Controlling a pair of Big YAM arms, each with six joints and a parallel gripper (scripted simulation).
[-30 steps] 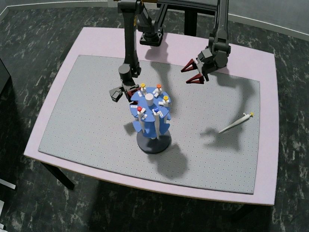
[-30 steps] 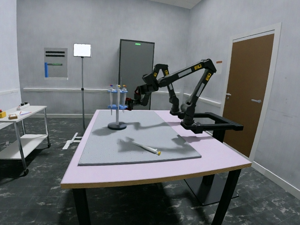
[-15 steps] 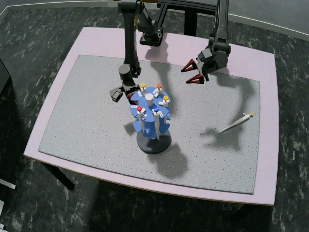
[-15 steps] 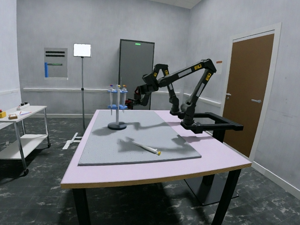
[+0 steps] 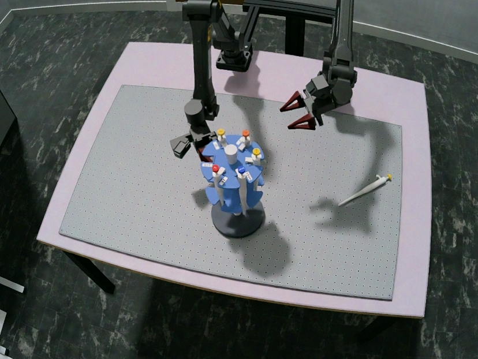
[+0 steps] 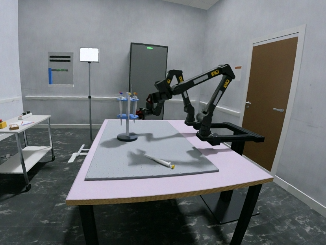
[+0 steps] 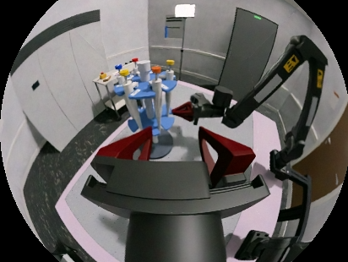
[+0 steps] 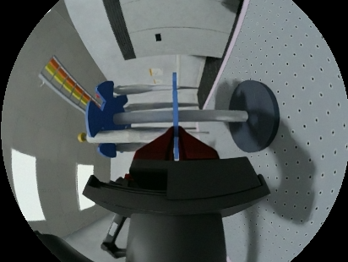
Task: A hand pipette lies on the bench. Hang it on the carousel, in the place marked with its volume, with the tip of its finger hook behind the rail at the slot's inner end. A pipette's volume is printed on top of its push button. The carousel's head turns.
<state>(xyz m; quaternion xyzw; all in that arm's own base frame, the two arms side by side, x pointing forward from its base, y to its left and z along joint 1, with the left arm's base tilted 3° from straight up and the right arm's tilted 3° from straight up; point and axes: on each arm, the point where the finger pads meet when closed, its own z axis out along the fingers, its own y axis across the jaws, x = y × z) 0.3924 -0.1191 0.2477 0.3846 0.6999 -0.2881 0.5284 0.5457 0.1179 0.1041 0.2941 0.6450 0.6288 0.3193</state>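
Right now the orange-button pipette is 9 cm to the left of my right hand and 8 cm above it. From my right hand the other things lie so: red-button pipette 9 cm ahead, 6 cm to the left, 8 cm above.
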